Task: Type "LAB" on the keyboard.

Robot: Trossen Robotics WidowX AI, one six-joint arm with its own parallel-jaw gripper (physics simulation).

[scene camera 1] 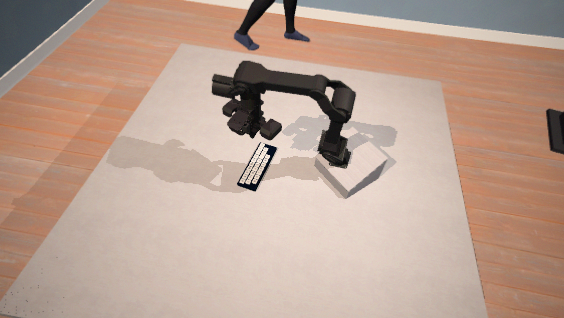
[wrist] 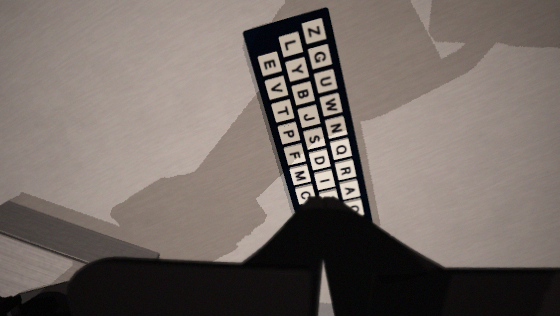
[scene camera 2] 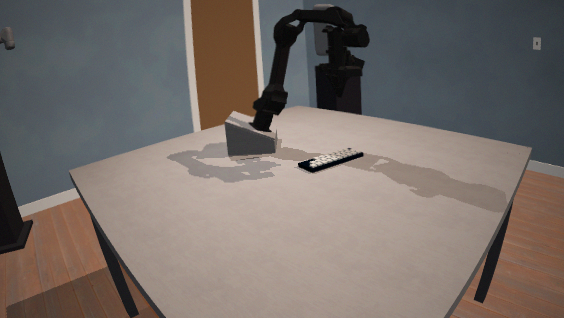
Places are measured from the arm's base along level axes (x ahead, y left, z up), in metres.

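Where they show: gripper, between the fingertips: (scene camera 1: 252, 137) (wrist: 321, 209) (scene camera 2: 339, 97); arm's base, origin of its link: (scene camera 1: 340, 158) (scene camera 2: 259, 127).
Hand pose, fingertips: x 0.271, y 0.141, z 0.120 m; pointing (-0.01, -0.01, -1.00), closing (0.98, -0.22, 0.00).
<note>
Each offset is from my fingertips to the centre of the thing. Level surfaces: height alone.
The keyboard @[0.001 m ahead, 0.036 m right, 0.186 m down] (scene camera 1: 257, 166) (scene camera 2: 332, 159) (wrist: 308, 116) is a dark navy slab with three rows of white lettered keys, lying flat on the table. In the wrist view the L key @[0.003 m back, 0.049 m left, 0.180 m down] (wrist: 290, 44) is near its far end, the B key @[0.001 m back, 0.009 m left, 0.180 m down] (wrist: 303, 93) is in the middle row, and the A key @[0.024 m ahead, 0.085 m right, 0.180 m down] (wrist: 349, 190) is in the right row near my fingertips. My gripper (scene camera 1: 253, 136) (scene camera 2: 340, 95) (wrist: 321, 209) is shut and empty, pointing down, well above the table. In the wrist view its tips cover the near end of the keyboard, hiding some keys there.
A pale wedge-shaped block (scene camera 1: 352, 172) (scene camera 2: 250, 141) (wrist: 75, 240) stands under my arm's base, beside the keyboard. The table @[0.195 m down] (scene camera 1: 250, 250) (scene camera 2: 300, 240) carries the arm's shadows. A person's legs (scene camera 1: 290, 15) show beyond the table's far edge.
</note>
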